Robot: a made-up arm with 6 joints. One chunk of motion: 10 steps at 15 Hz.
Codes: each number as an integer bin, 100 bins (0 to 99) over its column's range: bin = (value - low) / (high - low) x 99, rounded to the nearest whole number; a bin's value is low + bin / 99 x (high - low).
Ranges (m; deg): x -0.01..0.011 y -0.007..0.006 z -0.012..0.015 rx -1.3..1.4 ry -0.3..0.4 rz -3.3..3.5
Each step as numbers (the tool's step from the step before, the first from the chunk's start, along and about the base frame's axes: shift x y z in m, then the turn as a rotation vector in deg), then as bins.
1 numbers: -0.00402 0.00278 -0.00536 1.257 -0.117 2.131
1 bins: 28 74 24 94 26 79
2 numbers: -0.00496 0.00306 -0.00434 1.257 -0.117 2.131
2 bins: 24 77 28 94 26 79
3 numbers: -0.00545 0.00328 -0.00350 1.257 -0.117 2.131
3 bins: 21 78 31 94 26 79
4 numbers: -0.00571 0.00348 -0.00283 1.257 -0.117 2.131
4 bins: 20 80 34 94 26 79
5 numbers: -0.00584 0.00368 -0.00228 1.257 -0.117 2.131
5 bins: 20 81 36 94 26 79
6 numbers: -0.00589 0.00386 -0.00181 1.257 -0.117 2.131
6 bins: 19 83 37 94 26 79
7 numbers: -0.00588 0.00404 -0.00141 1.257 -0.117 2.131
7 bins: 19 84 39 94 26 79
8 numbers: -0.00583 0.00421 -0.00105 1.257 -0.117 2.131
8 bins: 20 85 40 94 26 79
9 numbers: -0.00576 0.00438 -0.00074 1.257 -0.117 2.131
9 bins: 20 87 41 94 26 79
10 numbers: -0.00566 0.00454 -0.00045 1.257 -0.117 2.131
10 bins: 20 88 42 94 26 79
